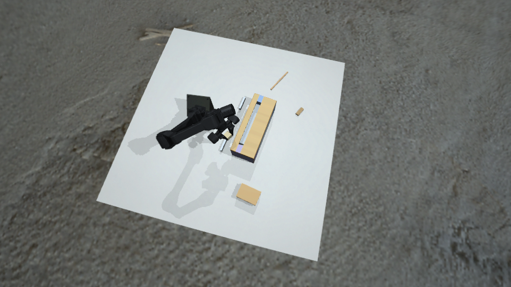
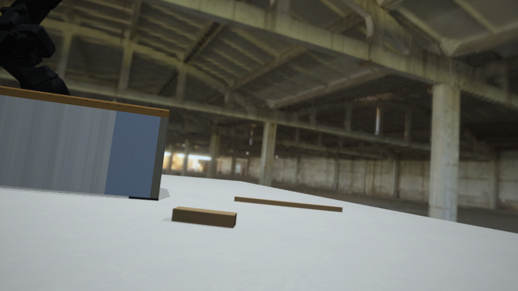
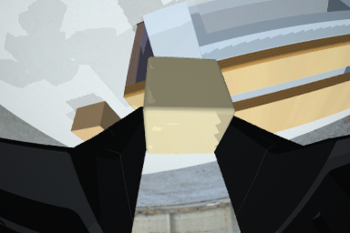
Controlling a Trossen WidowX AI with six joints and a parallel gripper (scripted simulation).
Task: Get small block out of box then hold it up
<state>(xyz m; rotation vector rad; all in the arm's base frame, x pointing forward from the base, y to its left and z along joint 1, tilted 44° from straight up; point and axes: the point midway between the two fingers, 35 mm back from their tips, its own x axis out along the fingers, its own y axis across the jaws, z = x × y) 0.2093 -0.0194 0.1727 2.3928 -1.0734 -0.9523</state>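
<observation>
My gripper tip is 1 cm past the pale yellow block, 1 cm to the right of it and 1 cm below it. Also, from my gripper tip: flat tan plate 17 cm ahead, 26 cm to the right, 14 cm below; then small brown piece 37 cm ahead, 32 cm to the left, 17 cm below; then long box 7 cm ahead, 13 cm to the left, 11 cm below.
</observation>
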